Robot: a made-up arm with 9 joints. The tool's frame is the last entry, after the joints. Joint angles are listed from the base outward.
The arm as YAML. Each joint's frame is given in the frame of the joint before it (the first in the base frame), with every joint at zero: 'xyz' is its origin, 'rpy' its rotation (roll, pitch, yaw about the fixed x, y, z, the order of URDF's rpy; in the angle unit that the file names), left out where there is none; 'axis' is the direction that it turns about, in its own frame. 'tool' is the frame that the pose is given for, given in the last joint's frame.
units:
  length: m
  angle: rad
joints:
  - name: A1
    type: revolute
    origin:
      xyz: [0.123, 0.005, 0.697]
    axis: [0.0, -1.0, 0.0]
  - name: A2
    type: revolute
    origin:
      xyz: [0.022, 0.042, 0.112]
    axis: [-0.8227, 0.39, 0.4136]
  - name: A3
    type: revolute
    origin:
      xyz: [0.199, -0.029, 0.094]
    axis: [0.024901, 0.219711, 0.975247]
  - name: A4
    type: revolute
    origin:
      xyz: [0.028, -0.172, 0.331]
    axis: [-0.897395, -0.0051, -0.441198]
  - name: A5
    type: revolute
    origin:
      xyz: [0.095, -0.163, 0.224]
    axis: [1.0, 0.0, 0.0]
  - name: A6
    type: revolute
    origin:
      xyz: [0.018, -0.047, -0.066]
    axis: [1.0, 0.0, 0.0]
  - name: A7
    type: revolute
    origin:
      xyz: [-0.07, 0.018, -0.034]
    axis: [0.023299, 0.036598, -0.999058]
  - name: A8
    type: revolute
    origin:
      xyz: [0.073, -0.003, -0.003]
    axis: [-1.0, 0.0, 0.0]
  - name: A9
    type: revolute
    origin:
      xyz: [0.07, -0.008, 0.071]
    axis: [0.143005, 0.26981, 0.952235]
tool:
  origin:
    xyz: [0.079, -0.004, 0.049]
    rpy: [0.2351, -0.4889, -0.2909]
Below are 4 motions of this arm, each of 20 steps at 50 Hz.
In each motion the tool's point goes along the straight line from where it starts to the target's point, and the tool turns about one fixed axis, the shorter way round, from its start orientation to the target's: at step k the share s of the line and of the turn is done. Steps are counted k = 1, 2, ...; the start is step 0. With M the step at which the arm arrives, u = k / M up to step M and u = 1 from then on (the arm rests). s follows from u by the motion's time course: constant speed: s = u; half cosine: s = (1 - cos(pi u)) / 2; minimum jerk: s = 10 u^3 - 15 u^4 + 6 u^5.
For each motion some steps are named. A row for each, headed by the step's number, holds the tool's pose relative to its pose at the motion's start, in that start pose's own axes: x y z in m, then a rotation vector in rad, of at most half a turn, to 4 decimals.
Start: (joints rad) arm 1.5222 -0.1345 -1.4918 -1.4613 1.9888 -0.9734 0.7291 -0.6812 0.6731
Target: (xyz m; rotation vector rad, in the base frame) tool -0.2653 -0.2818 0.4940 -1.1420 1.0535 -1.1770
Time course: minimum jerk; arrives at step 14
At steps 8, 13, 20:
8: -0.0684 0.0951 0.0227 0.0539 0.1218 0.4010
13: -0.1078 0.1499 0.0358 0.0850 0.1921 0.6323
20: -0.1082 0.1504 0.0359 0.0853 0.1927 0.6344

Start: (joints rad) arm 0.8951 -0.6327 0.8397 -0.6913 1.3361 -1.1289 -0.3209 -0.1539 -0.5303
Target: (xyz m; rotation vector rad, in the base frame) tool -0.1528 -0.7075 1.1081 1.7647 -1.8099 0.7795
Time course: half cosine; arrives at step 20
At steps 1, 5, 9, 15, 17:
1: -0.0029 -0.0004 0.0018 0.0010 -0.0050 0.0028
5: -0.0683 -0.0105 0.0425 0.0249 -0.1197 0.0678
9: -0.1967 -0.0304 0.1225 0.0716 -0.3446 0.1953
15: -0.3980 -0.0615 0.2479 0.1449 -0.6974 0.3951
17: -0.4409 -0.0681 0.2746 0.1605 -0.7726 0.4377

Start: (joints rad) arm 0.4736 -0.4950 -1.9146 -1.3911 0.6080 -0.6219 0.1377 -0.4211 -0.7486
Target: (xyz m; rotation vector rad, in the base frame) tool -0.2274 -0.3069 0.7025 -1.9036 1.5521 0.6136
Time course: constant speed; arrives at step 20
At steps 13, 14, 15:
13: 0.0639 -0.0190 -0.0542 0.4241 0.2975 -0.0657
14: 0.0688 -0.0205 -0.0584 0.4567 0.3204 -0.0708
15: 0.0737 -0.0220 -0.0626 0.4894 0.3433 -0.0758

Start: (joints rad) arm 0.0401 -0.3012 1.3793 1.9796 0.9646 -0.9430 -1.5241 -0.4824 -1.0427
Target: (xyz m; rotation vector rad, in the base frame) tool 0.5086 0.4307 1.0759 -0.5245 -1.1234 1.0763
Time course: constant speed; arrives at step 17
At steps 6, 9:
6: 0.0336 0.1116 0.0088 0.1242 -0.1325 0.0552
9: 0.0504 0.1674 0.0132 0.1864 -0.1987 0.0828

